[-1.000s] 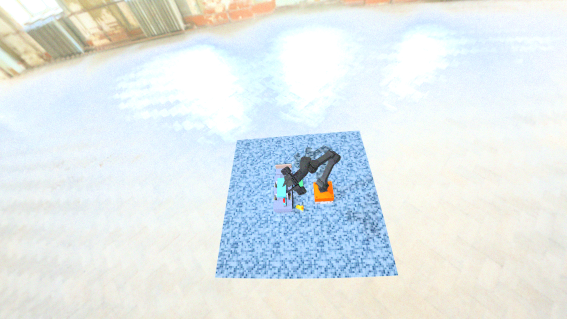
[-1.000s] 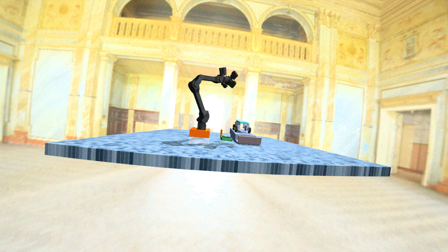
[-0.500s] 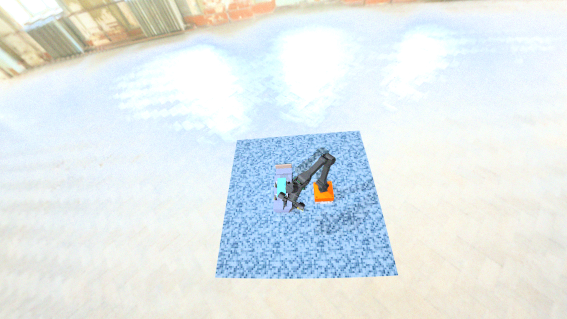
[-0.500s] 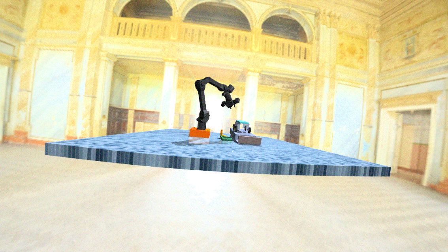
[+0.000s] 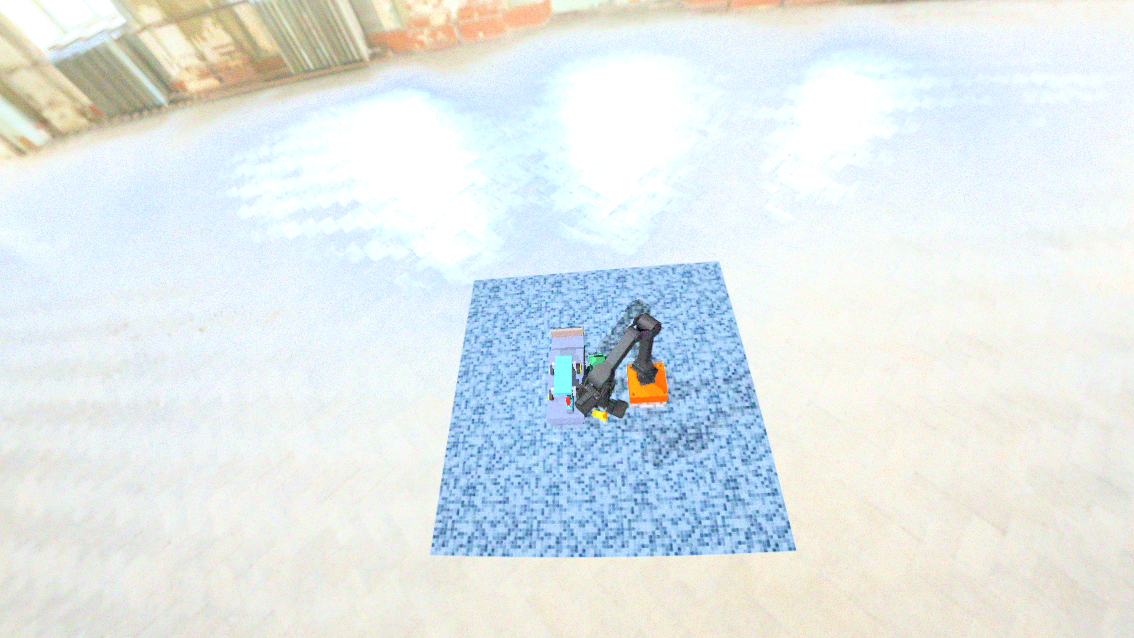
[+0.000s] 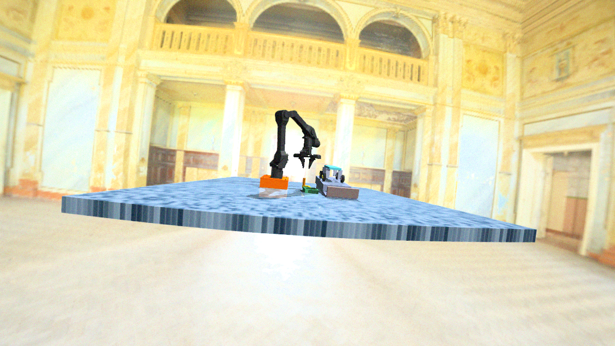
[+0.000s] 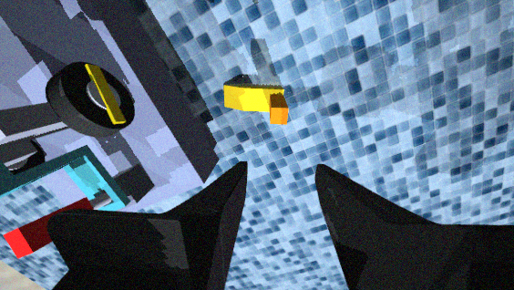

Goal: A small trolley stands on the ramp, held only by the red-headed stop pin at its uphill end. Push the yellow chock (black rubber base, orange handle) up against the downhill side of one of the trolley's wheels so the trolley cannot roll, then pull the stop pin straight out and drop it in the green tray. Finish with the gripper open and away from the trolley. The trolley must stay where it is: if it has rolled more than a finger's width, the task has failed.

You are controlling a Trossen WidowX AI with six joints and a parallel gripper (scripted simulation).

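Right now my gripper tip is 11 cm above the yellow chock, 2 cm to the left of it and 1 cm short of it. From my gripper tip the other things lie so: red-headed stop pin (12 cm ahead, 5 cm to the right); trolley (17 cm to the right, 12 cm ahead, 2 cm below); lilac ramp (17 cm to the right, 12 cm ahead, 8 cm below).
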